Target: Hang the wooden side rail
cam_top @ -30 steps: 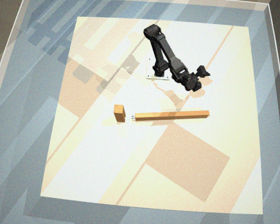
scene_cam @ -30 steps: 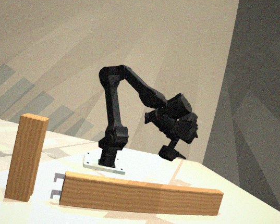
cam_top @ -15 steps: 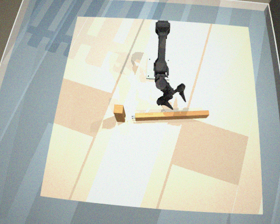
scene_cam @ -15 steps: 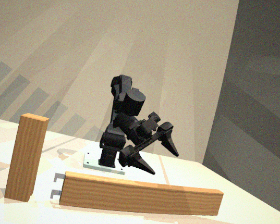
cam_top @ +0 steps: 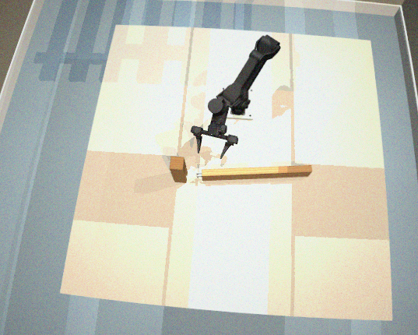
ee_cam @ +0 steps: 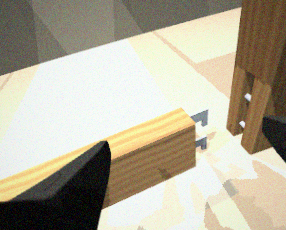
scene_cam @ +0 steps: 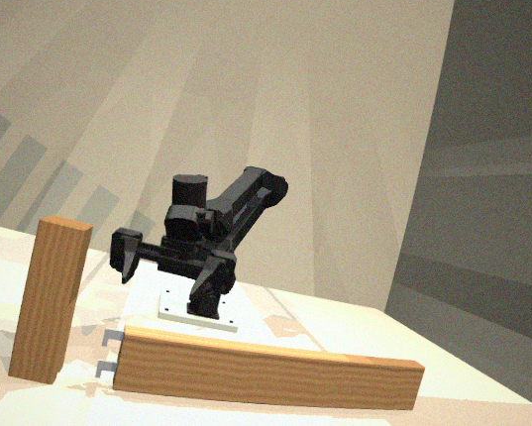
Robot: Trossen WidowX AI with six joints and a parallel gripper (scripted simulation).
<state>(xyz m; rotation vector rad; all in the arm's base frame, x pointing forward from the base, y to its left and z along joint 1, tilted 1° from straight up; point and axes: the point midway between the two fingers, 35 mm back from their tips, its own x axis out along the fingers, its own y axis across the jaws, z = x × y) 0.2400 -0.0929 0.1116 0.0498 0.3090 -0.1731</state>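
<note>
The headboard post is 11 cm to the right of my gripper tip, 6 cm ahead of it and 3 cm below it.
</note>
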